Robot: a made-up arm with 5 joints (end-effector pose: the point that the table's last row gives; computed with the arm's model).
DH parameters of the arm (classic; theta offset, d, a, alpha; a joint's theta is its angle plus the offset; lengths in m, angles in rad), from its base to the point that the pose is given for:
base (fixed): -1.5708 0.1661 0 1.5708
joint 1: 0 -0.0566 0.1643 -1.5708
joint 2: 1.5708 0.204 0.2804 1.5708
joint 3: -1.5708 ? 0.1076 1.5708
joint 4: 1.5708 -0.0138 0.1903 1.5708
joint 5: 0.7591 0 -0.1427 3.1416
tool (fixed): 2.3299 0.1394 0 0
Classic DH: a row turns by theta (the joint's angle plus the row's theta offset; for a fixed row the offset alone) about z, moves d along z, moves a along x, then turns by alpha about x.
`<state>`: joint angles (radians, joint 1 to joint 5).
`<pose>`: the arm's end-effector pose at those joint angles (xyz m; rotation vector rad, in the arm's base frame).
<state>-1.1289 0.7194 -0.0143 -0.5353 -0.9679</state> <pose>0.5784 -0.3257 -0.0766 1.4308 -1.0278 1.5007</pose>
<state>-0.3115 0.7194 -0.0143 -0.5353 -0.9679</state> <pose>0.5784 -0.3998 0.2377 0.8361 -0.3188 1.6419</pose>
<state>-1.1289 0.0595 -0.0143 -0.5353 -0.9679</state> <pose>0.3497 -0.4451 -0.3288 1.5256 -0.8069 0.7947</pose>
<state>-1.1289 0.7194 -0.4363 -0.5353 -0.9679</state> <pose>0.5753 -0.3338 -0.0757 1.4980 -0.5228 1.6483</pose>
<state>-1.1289 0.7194 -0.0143 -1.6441 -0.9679</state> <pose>0.5903 -0.1931 -0.1581 -2.6919 1.0745 -1.1934</pose>
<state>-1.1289 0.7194 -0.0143 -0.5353 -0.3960</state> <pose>0.6422 -0.3009 -0.0343 1.5551 -0.5448 1.0786</pose>
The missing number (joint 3, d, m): 0.3753
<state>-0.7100 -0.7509 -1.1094 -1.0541 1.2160</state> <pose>-0.2787 -0.5036 -0.3174 1.0750 2.3253 -1.5762</pose>
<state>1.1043 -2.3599 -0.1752 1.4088 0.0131</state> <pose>-0.3993 0.0483 0.4837 -0.9481 0.4794 -2.5503</pose>
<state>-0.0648 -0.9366 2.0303 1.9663 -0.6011</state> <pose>0.0913 -0.6131 0.4147 -1.7897 -0.0255 -2.0972</pose>
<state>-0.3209 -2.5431 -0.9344 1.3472 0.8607</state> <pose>-0.4882 -0.2296 0.2447 -0.2164 2.1159 -1.7181</pose>
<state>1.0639 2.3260 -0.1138 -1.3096 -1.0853</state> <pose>0.2776 0.2506 -0.1131 1.2475 2.0867 1.3665</pose>
